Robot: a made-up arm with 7 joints.
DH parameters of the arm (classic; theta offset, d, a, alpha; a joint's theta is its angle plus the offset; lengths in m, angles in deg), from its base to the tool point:
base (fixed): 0 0 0 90
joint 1: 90 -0.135 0 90
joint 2: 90 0 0 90
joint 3: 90 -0.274 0 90
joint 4: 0 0 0 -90
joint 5: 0 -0.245 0 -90
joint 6: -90 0 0 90
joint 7: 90 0 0 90
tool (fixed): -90 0 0 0
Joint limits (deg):
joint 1: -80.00..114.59
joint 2: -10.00..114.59
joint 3: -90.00..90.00
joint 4: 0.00..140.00
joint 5: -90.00..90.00
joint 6: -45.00..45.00
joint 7: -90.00..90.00
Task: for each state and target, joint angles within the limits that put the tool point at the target. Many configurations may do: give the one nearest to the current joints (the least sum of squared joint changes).
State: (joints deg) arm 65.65 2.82 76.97 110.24 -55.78 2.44 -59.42
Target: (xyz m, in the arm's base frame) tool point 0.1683 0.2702 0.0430
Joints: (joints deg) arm 68.89 -10.00 57.43 130.19 -55.78 2.44 -59.42
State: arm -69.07 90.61 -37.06 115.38 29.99 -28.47 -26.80
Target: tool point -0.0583 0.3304 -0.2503
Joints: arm -63.35 81.45 -34.05 103.29 29.99 -28.47 -26.80
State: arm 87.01 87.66 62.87 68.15 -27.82 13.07 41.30
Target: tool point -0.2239 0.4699 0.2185
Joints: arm 67.78 108.89 54.66 56.08 -27.82 13.07 41.30
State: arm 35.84 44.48 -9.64 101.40 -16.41 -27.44 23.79
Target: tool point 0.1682 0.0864 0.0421
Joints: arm 52.04 17.89 -30.04 139.88 -16.41 -27.44 23.79
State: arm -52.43 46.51 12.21 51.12 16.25 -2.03 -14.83
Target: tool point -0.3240 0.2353 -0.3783
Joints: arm -51.88 10.59 5.14 23.58 16.25 -2.03 -14.83
